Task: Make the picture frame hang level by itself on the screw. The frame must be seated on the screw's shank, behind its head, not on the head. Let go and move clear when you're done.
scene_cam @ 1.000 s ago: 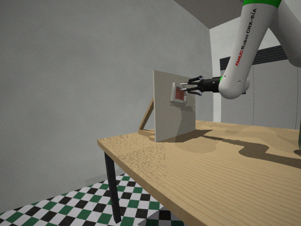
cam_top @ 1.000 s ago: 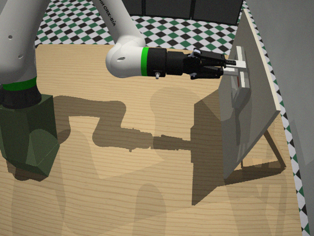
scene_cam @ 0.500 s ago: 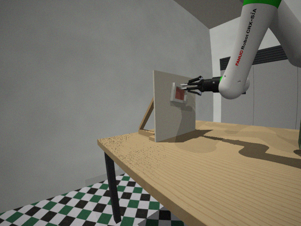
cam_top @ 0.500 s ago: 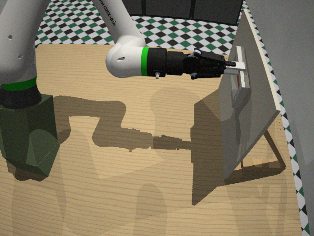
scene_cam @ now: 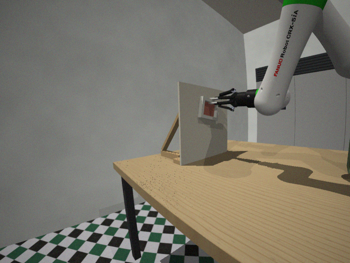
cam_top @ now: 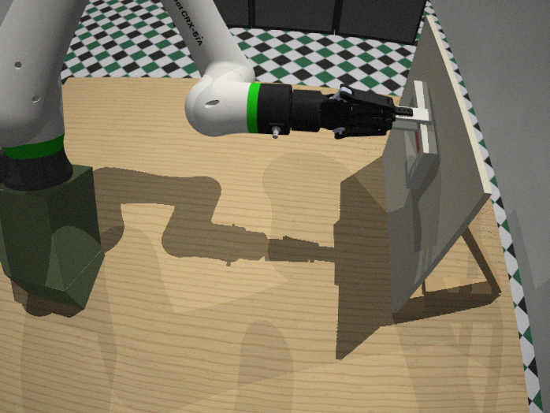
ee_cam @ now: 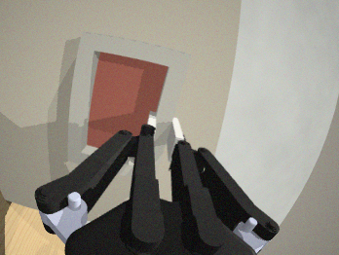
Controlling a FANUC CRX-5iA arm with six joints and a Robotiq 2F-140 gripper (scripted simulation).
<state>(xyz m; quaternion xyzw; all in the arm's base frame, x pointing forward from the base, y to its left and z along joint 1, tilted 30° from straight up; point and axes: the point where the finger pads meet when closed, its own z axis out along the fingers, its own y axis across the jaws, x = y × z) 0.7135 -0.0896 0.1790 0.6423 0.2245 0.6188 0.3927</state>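
Now: the picture frame 5 cm below my hand, 4 cm ahead of it and 1 cm to the left of it. The rest, counted from my hand: upright board: 13 cm below, 5 cm ahead.
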